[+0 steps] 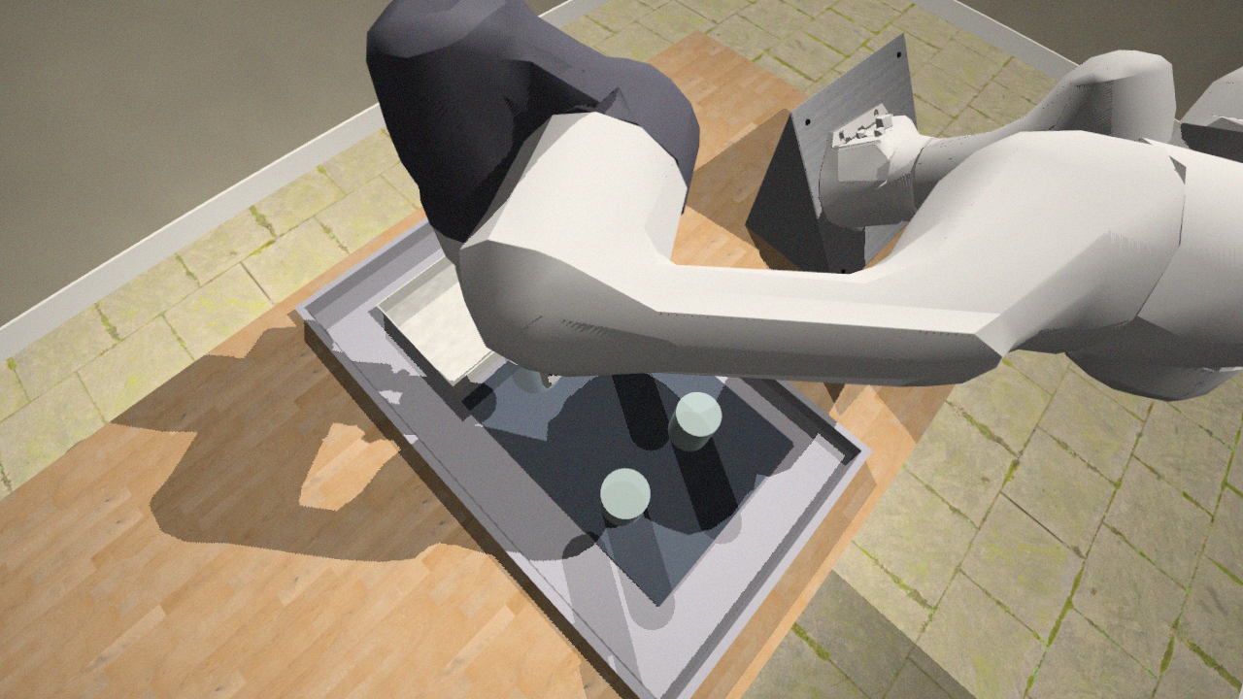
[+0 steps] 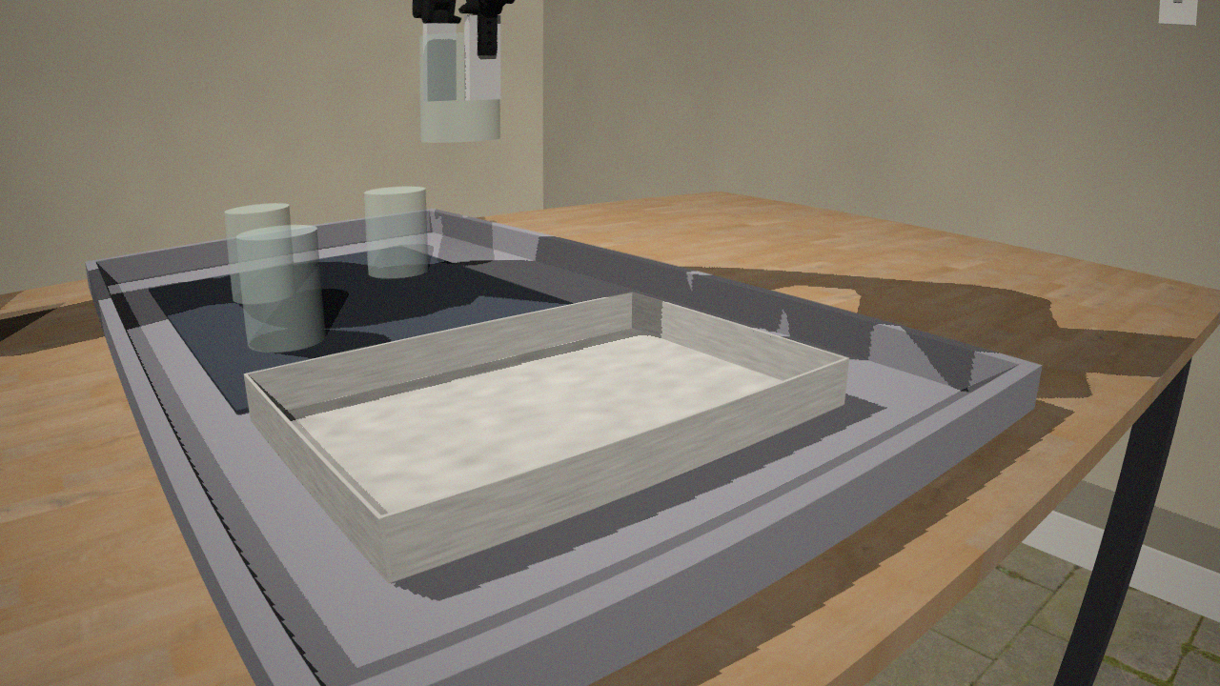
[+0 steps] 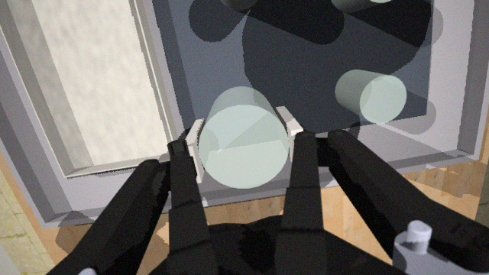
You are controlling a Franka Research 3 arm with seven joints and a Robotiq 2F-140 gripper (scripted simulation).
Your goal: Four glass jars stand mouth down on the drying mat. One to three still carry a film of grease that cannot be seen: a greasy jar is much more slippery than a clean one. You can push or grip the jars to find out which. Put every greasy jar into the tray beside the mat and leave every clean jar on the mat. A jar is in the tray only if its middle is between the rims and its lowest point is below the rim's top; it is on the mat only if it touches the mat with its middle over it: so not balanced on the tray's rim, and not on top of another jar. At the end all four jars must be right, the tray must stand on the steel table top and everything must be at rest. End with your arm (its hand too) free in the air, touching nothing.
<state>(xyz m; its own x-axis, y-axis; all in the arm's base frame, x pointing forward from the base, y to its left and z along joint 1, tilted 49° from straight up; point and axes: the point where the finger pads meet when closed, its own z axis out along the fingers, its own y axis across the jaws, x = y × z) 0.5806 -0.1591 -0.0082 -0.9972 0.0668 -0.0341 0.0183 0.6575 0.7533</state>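
The tray lies 7 cm behind my hand, 21 cm to the right of it and 20 cm below it. Also, from my hand: dark drying mat 7 cm behind, 11 cm to the left, 21 cm below; steel table top 5 cm behind, 21 cm below.
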